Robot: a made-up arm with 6 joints.
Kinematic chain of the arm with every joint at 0, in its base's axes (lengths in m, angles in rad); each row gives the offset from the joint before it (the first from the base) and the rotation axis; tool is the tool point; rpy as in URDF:
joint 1: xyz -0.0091 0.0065 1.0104 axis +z
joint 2: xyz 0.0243 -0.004 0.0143 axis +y
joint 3: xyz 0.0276 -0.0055 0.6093 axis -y
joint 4: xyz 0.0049 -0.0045 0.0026 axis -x
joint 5: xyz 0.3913 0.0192 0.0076 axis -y
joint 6: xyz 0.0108 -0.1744 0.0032 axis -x
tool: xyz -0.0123 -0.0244 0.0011 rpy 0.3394 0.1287 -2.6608
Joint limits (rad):
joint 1: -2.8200..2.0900
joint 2: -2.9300..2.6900
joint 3: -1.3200..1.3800
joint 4: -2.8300..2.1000
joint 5: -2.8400..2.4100
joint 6: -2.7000..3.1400
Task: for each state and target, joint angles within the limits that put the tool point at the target. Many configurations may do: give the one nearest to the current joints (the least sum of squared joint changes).
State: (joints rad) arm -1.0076 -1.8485 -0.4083 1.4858 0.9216 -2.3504
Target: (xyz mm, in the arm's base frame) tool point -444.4 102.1 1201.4
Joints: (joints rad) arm -0.3536 -2.0222 -0.9904 1.2453 0.9022 -2.3517
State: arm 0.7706 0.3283 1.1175 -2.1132 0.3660 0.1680
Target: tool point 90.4 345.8 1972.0
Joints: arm 0.9866 0.0841 1.3800 -2.3516 0.3018 0.0150
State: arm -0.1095 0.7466 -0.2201 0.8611 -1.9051 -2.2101
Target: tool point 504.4 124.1 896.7
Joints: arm 0.3984 1.0695 -0.9416 0.8930 -1.9118 -2.2632
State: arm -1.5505 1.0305 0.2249 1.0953 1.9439 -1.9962
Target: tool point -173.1 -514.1 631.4
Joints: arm -1.7151 1.4755 -0.6160 0.9560 1.9214 -2.0303
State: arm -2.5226 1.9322 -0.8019 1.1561 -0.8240 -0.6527
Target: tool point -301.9 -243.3 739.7
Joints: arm -2.2370 1.4432 -1.1834 1.2032 -0.8307 -0.6799
